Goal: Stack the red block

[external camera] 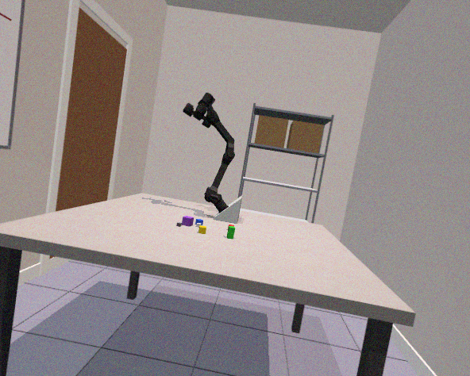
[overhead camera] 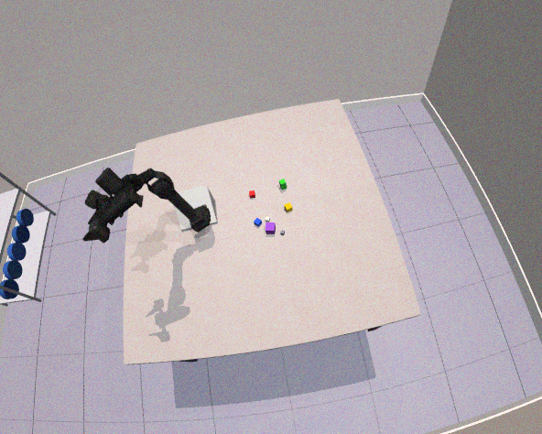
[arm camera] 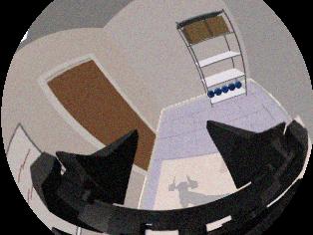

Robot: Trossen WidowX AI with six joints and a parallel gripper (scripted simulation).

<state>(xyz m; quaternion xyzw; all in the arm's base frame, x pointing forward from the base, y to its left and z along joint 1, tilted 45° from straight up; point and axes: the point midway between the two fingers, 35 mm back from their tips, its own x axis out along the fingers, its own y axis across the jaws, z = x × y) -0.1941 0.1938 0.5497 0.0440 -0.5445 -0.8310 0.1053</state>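
The red block lies 53 cm ahead of my gripper tip, 30 cm to the left of it and 54 cm below it. The rest, counted from my gripper tip: purple block: 56 cm ahead, 9 cm to the left, 53 cm below; blue block: 52 cm ahead, 14 cm to the left, 54 cm below; white cube: 56 cm ahead, 14 cm to the left, 55 cm below.
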